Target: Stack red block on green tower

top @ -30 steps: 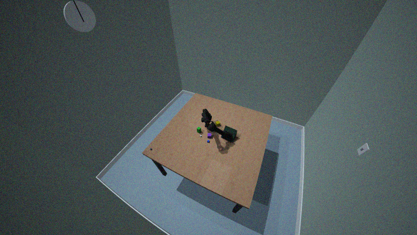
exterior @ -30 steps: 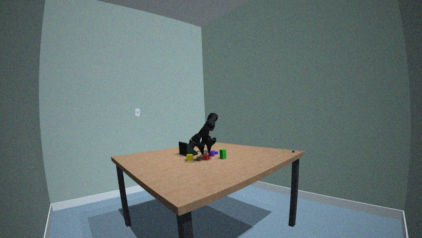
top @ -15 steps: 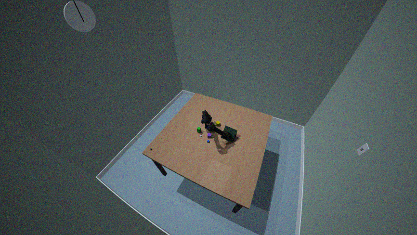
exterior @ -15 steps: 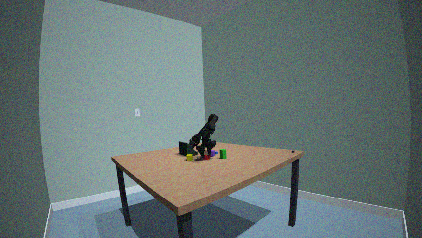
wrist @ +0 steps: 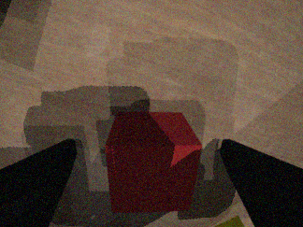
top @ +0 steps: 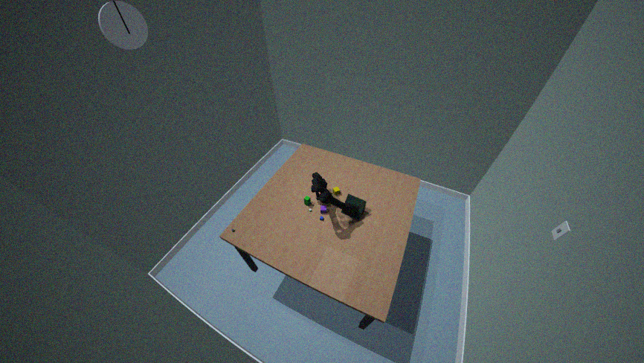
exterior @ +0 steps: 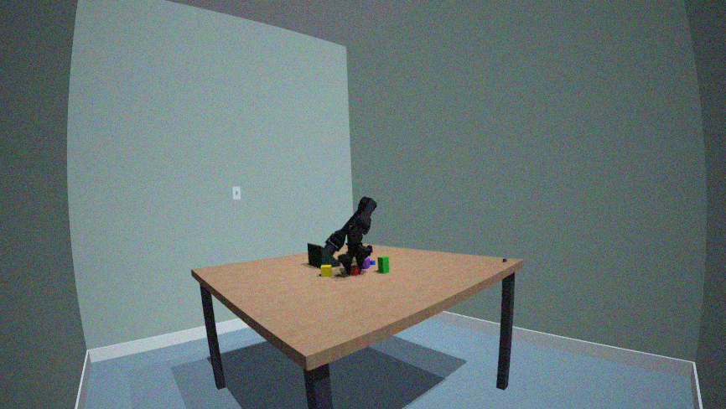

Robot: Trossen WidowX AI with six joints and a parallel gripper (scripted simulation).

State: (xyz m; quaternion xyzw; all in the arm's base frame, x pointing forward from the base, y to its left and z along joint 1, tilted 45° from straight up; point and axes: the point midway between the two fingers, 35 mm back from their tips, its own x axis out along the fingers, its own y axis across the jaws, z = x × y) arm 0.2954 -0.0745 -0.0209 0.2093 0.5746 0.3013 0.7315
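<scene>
The red block lies 1 cm above my gripper tip. Round my gripper tip: purple block (6 cm behind, 13 cm to the left, 2 cm above); yellow block (9 cm behind, 10 cm to the right, 2 cm above); white ball (4 cm ahead, 16 cm to the left).
</scene>
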